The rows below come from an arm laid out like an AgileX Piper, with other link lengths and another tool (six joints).
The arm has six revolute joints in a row. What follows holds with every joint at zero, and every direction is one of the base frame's. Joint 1 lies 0.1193 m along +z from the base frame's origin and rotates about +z. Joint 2 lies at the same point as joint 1 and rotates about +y. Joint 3 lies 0.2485 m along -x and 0.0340 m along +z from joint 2 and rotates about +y. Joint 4 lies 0.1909 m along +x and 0.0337 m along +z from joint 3 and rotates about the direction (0.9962, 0, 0.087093). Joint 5 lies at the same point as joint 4 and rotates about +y. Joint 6 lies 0.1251 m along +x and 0.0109 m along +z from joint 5 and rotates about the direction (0.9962, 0, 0.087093). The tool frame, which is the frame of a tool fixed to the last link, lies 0.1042 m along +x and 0.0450 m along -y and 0.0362 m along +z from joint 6; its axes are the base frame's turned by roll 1.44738, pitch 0.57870 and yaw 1.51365 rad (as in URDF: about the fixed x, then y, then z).
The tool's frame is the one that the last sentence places.
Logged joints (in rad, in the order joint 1, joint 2, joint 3, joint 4, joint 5, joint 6), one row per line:
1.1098 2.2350 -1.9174 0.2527 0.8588 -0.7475
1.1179 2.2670 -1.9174 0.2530 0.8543 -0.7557
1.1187 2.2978 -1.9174 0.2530 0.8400 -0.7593
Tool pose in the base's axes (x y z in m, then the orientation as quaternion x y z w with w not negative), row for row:
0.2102 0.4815 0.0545 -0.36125 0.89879 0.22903 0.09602
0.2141 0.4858 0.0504 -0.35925 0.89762 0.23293 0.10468
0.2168 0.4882 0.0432 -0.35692 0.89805 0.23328 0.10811
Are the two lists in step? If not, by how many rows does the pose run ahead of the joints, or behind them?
The pose runs 2 rows ahead of the joints: the pose in row i belongs to the joints in row i + 2.
